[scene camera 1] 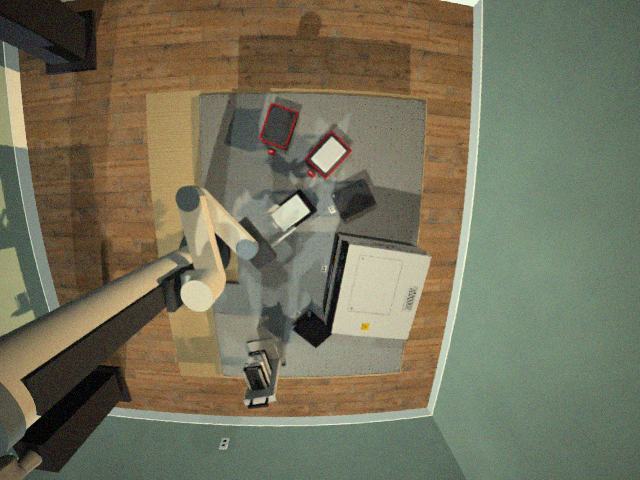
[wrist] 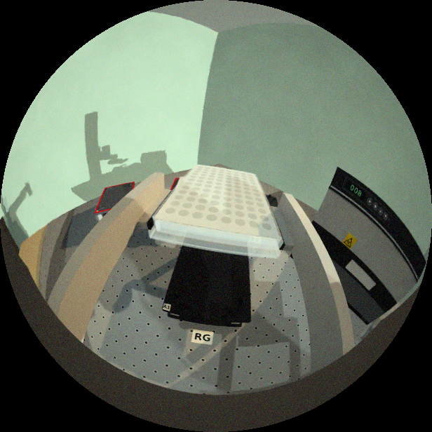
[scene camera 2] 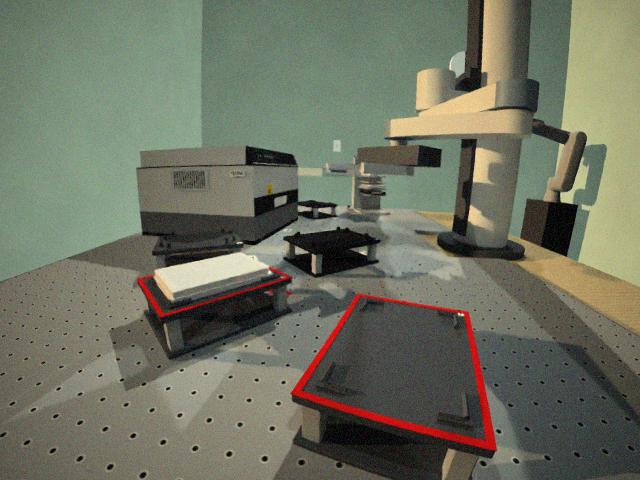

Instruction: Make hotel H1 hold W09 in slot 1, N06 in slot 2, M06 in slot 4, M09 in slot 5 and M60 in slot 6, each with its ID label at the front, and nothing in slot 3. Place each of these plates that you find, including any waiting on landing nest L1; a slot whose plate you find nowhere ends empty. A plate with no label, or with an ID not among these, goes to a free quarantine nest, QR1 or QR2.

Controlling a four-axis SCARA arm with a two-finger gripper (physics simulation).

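Seen in the pictures: gripper, fingertip midpoint: (scene camera 1: 286,216) (scene camera 2: 343,167); arm's base, link origin: (scene camera 2: 478,247).
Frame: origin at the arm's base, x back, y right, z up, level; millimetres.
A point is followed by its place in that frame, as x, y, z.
Note:
My gripper (scene camera 1: 292,212) @[-421, -203, 205] (wrist: 222,191) is shut on a white many-welled plate (scene camera 1: 291,210) @[-438, -224, 202] (wrist: 214,200), held level above the black RG nest (scene camera 1: 308,197) (scene camera 2: 330,240) (wrist: 210,285). No ID label is readable on it. Fingers and plate are hard to make out in scene camera 2. Hotel H1 (scene camera 1: 274,384) @[-340, 587, 204] (scene camera 2: 358,195) @[-320, 590, 85] stands far off with several plates (scene camera 1: 256,374) @[-266, 506, 226] (scene camera 2: 373,186) @[-266, 473, 138]; its slots and labels are unreadable. One red-rimmed quarantine nest (scene camera 1: 338,138) @[-626, -519, 63] (scene camera 2: 178,311) @[-584, -537, 63] bears a white plate (scene camera 1: 328,154) @[-584, -449, 77] (scene camera 2: 211,276) @[-575, -476, 77]. The other (scene camera 1: 279,125) @[-379, -569, 63] (scene camera 2: 398,361) @[-383, -587, 63] (wrist: 117,196) is empty. Landing nest L1 (scene camera 1: 354,198) @[-702, -267, 62] (scene camera 2: 196,243) @[-692, -291, 63] is bare.
A large boxy instrument (scene camera 1: 379,289) @[-779, 75, 256] (scene camera 2: 196,191) @[-794, -85, 144] (wrist: 370,255) stands beside the nests. Another low black nest (scene camera 1: 312,328) @[-522, 368, 63] (scene camera 2: 316,205) @[-506, 306, 64] stands near it. The arm's column (scene camera 2: 491,191) @[-28, -70, 170] rises at the other side of the perforated table (scene camera 1: 392,118) @[-877, -632, 13] (scene camera 2: 62,320) @[-783, -513, 13] (wrist: 150,345).

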